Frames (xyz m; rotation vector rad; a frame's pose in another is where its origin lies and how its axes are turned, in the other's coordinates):
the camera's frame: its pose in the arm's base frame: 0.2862 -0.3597 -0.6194 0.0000 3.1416 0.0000
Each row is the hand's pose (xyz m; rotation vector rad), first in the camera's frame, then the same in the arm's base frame.
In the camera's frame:
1: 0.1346 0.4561 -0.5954 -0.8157 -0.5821 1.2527
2: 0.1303 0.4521 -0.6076 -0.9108 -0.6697 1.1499
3: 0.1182 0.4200 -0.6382 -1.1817 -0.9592 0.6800
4: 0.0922 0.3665 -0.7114 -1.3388 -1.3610 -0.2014
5: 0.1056 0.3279 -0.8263 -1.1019 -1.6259 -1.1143
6: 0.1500 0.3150 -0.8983 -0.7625 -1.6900 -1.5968
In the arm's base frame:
1: 0.1516 0.0964 -0.0240 1.5198 1.8823 0.9896
2: 0.1559 0.0924 -0.0118 1.3663 1.8377 1.0822
3: 0.1680 0.0603 0.0188 0.7548 1.6805 1.3118
4: 0.1940 0.0068 0.0920 -0.2008 1.3405 1.3349
5: 0.1806 -0.0318 0.2069 -1.0131 0.9708 1.0018
6: 0.1362 -0.0447 0.2789 -1.3943 0.7735 0.6658

